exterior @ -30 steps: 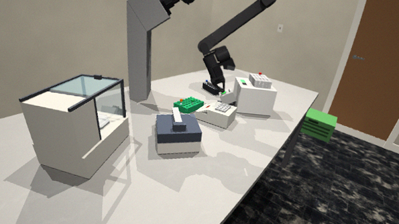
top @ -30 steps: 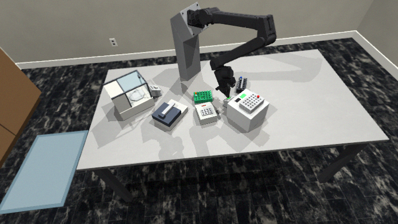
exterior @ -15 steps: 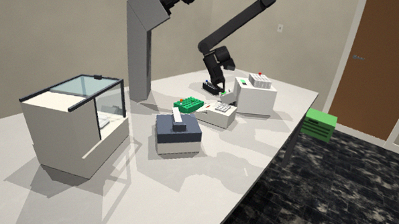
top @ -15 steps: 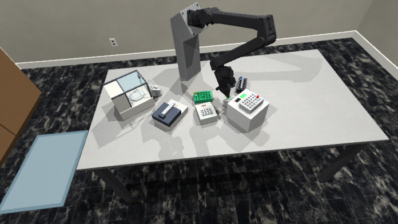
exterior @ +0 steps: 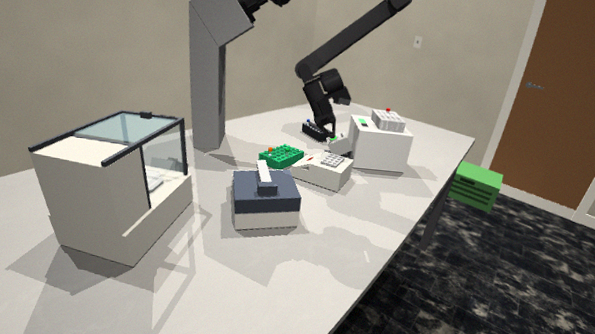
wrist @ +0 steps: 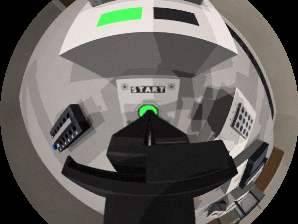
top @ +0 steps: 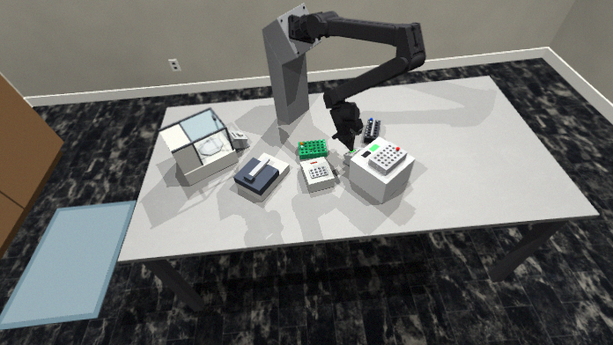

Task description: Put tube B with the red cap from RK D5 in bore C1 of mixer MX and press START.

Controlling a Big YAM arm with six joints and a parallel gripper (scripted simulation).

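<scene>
Right now my hand is 1 cm to the right of the green start key and 1 cm above it. Round my hand: green tube rack RK (17 cm to the right, 6 cm below, 6 cm behind); dry block DB (15 cm to the right, 9 cm ahead, 4 cm below); pale-capped tube (18 cm to the right, 4 cm below, 3 cm behind).
</scene>
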